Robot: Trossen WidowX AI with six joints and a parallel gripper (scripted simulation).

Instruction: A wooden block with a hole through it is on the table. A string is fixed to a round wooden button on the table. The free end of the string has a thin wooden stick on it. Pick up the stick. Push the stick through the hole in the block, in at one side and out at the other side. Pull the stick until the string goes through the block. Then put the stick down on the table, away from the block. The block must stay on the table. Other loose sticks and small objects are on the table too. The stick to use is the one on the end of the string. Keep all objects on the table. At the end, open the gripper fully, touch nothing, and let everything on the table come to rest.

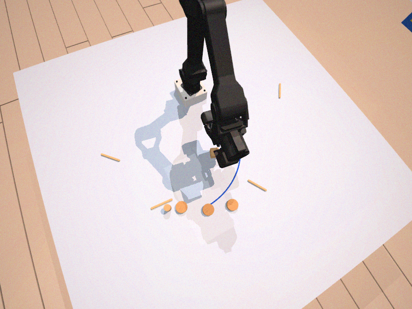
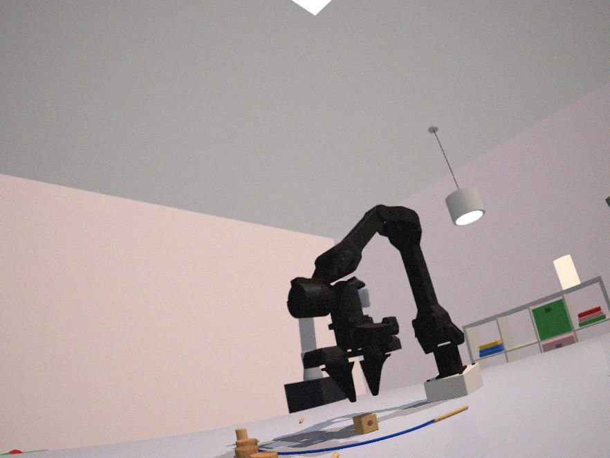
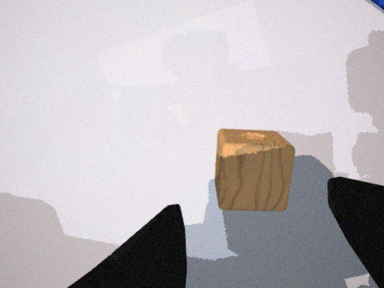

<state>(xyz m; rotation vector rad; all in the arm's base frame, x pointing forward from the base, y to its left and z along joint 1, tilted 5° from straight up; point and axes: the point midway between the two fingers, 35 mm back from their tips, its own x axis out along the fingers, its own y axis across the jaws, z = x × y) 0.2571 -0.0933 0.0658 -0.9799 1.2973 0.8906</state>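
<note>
Now: gripper tip 10 mm to the left of the wooden block and 40 mm above it. Round my gripper tip: round wooden button (150 mm ahead, 150 mm to the right, 50 mm below); then thin stick (10 mm behind, 130 mm to the left, 60 mm below).
</note>
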